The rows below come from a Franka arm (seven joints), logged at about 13 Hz.
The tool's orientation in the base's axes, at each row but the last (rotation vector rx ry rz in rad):
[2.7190, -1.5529, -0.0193]
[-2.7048, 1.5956, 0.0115]
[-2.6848, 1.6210, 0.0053]
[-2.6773, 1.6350, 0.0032]
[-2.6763, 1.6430, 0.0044]
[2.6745, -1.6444, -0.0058]
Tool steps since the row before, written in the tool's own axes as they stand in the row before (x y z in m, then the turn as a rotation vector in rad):
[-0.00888, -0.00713, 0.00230, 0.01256, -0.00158, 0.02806]
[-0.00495, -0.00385, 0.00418, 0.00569, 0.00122, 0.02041]
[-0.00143, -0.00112, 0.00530, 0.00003, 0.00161, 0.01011]
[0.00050, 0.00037, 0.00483, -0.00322, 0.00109, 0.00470]
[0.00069, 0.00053, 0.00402, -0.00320, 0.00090, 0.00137]
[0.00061, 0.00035, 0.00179, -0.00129, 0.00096, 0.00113]
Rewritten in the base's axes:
[0.00159, 0.01126, -0.00236, 0.00730, -0.01010, -0.02815]
[0.00095, 0.00621, -0.00416, 0.00157, -0.00547, -0.02045]
[0.00032, 0.00182, -0.00529, -0.00141, -0.00071, -0.01011]
[-0.00010, -0.00059, -0.00483, -0.00244, 0.00239, -0.00469]
[-0.00017, -0.00085, -0.00402, -0.00225, 0.00245, -0.00136]
[-0.00004, -0.00070, -0.00179, -0.00144, 0.00072, -0.00112]

